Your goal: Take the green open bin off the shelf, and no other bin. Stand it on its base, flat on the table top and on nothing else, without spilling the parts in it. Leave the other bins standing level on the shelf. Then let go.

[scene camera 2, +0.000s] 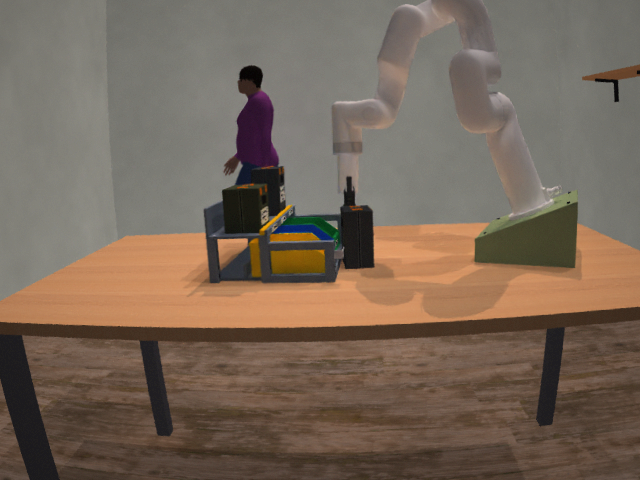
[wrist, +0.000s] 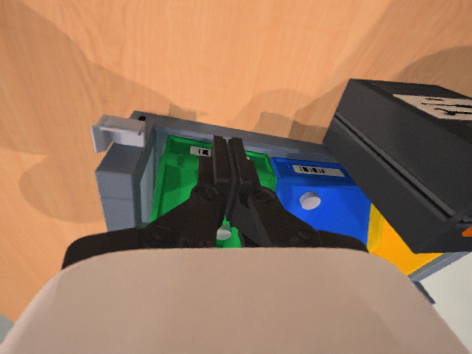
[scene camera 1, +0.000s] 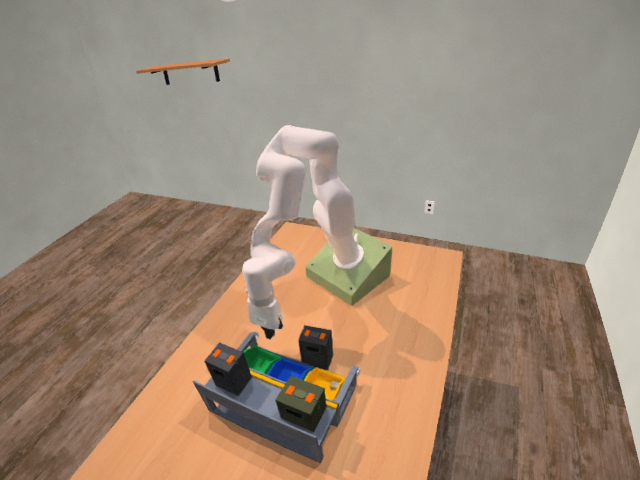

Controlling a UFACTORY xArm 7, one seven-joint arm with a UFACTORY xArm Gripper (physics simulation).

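Frame: origin at the arm's base, x ahead, y left, z up, level; metres.
Where they show: gripper, fingertip midpoint: (wrist: 223, 157) (scene camera 1: 270, 336); arm's base, origin of the base link: (scene camera 2: 532, 211) (scene camera 1: 348, 256).
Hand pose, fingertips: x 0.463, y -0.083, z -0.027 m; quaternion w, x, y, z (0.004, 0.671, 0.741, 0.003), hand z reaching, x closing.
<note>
Things, the pixels of their top centre, and the offset from my fingertips. Level surfaces: height alone.
- green open bin, middle of its top: (wrist: 203, 261) (scene camera 2: 303, 220) (scene camera 1: 252, 363) dx +0.120, dy +0.010, dz +0.003 m
- blue bin, middle of its top: (wrist: 307, 264) (scene camera 2: 296, 228) (scene camera 1: 284, 376) dx +0.118, dy +0.124, dz +0.003 m
- yellow bin, middle of its top: (wrist: 392, 263) (scene camera 2: 292, 237) (scene camera 1: 319, 387) dx +0.108, dy +0.235, dz +0.003 m
- table, its level: dz -0.078 m
- olive case, middle of its top: (scene camera 2: 245, 186) (scene camera 1: 300, 394) dx +0.205, dy +0.239, dz +0.119 m
The green open bin (scene camera 1: 262, 360) (scene camera 2: 313, 222) (wrist: 180, 182) stands on the grey shelf (scene camera 1: 258, 405) (scene camera 2: 299, 277) (wrist: 119, 200), at its left end in scene camera 1. A small pale part shows in it in the wrist view. The blue bin (scene camera 1: 289, 370) (scene camera 2: 307, 230) (wrist: 330, 210) stands beside it, then the yellow bin (scene camera 1: 323, 381) (scene camera 2: 299, 260) (wrist: 397, 250). My gripper (scene camera 1: 269, 334) (scene camera 2: 349, 198) (wrist: 223, 157) is shut and empty, above the green bin's front end and apart from it. The green bin's far part is hidden by my gripper in the wrist view.
A black case (scene camera 1: 315, 347) (scene camera 2: 357, 236) (wrist: 405, 160) stands on the table (scene camera 1: 413, 310) (scene camera 2: 413, 289) (wrist: 250, 65) close in front of the shelf. Another black case (scene camera 1: 227, 369) (scene camera 2: 269, 188) and an olive case (scene camera 1: 300, 405) (scene camera 2: 245, 209) stand on the shelf's upper board.
</note>
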